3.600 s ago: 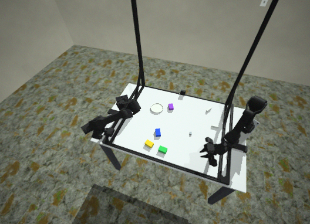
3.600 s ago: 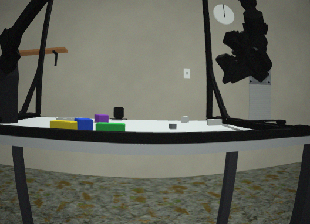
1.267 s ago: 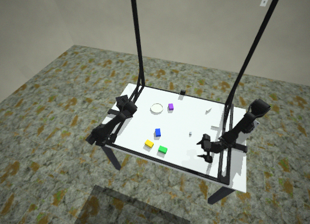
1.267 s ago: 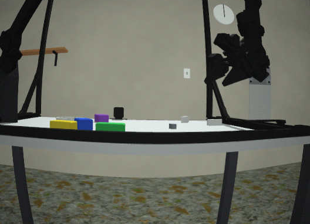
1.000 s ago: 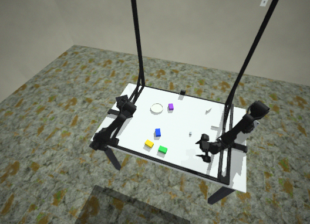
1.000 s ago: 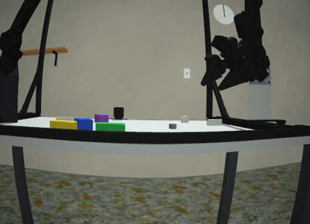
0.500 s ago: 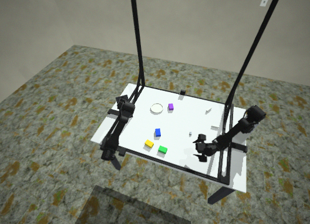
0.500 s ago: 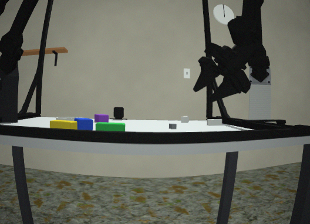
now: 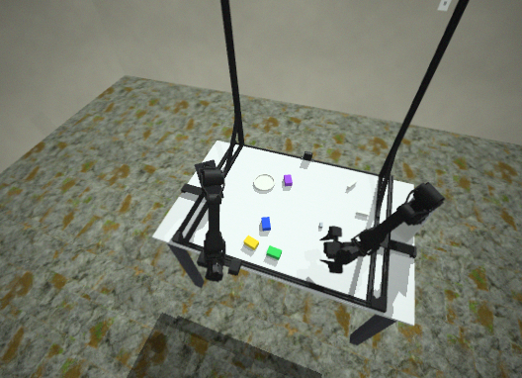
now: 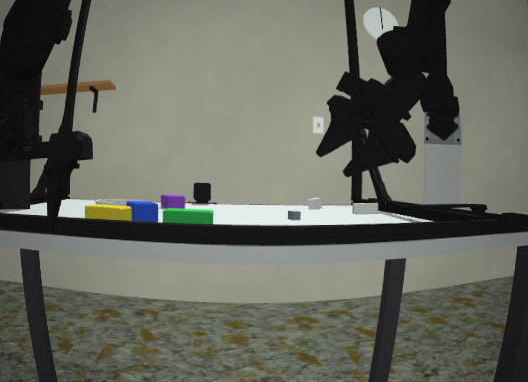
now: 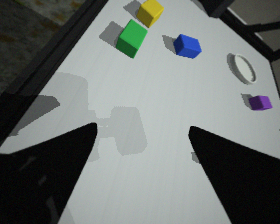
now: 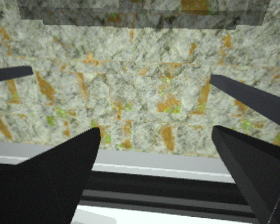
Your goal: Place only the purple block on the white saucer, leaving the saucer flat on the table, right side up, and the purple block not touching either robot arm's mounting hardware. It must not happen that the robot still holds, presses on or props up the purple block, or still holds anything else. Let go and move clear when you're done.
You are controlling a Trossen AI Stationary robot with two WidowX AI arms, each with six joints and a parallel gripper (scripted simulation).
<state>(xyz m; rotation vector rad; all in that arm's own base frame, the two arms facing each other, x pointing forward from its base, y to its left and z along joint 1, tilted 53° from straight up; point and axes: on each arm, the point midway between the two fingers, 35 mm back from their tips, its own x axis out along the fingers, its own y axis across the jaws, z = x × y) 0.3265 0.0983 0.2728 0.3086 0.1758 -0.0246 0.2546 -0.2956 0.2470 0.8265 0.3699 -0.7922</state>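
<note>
Right now my right hand is 58 cm past the purple block, 19 cm to the right of it and 3 cm above it. The rest, counted from my right hand: green block 13 cm behind, 21 cm to the left, 3 cm below; blue block 28 cm behind, 13 cm to the left, 3 cm below; yellow block 16 cm behind, 9 cm to the left, 3 cm below.
</note>
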